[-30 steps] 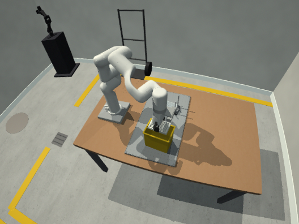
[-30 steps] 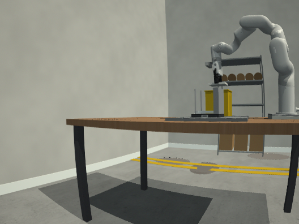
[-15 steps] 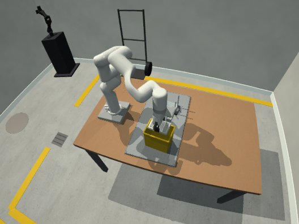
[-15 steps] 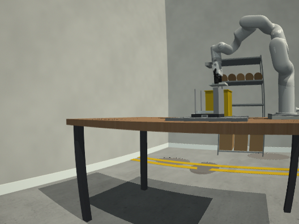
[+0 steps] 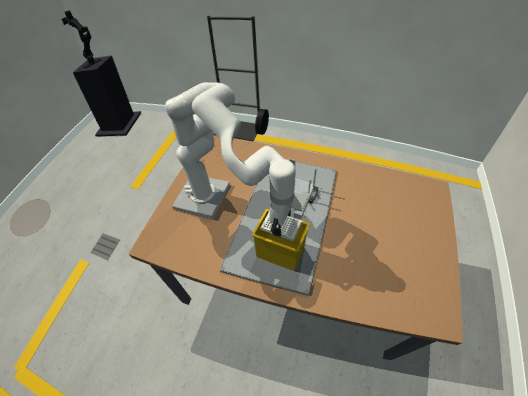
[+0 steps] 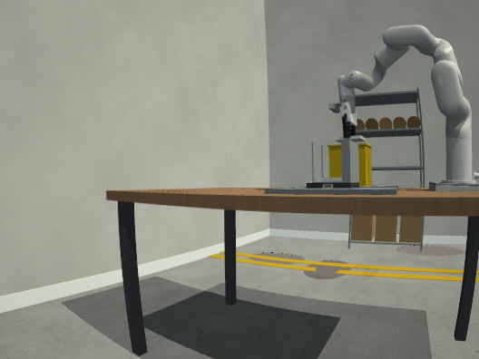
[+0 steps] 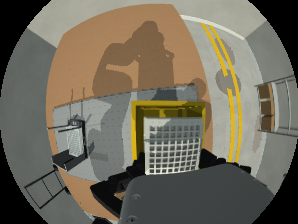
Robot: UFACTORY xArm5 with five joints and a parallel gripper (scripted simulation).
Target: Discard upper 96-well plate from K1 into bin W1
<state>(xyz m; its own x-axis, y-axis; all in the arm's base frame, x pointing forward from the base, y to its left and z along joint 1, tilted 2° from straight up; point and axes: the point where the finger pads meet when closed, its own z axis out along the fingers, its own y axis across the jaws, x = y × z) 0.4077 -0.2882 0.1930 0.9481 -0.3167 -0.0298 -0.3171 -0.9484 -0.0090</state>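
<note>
The white 96-well plate is 1 cm below my hand. Round my hand: yellow plastics bin 13 cm below.
</note>
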